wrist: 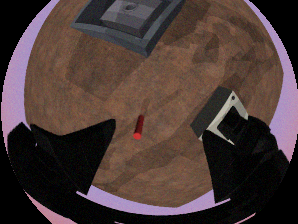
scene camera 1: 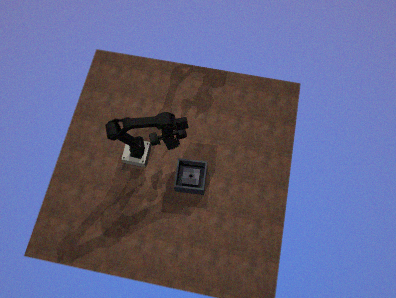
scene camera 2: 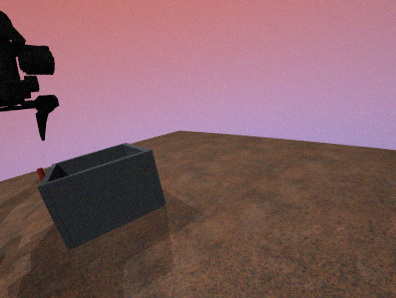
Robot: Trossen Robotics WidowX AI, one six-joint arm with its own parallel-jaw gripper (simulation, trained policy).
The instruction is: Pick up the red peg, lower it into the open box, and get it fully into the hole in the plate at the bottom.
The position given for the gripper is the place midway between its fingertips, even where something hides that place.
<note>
In view: the gripper (wrist: 161,129) and a dark grey box (scene camera 1: 181,163).
</note>
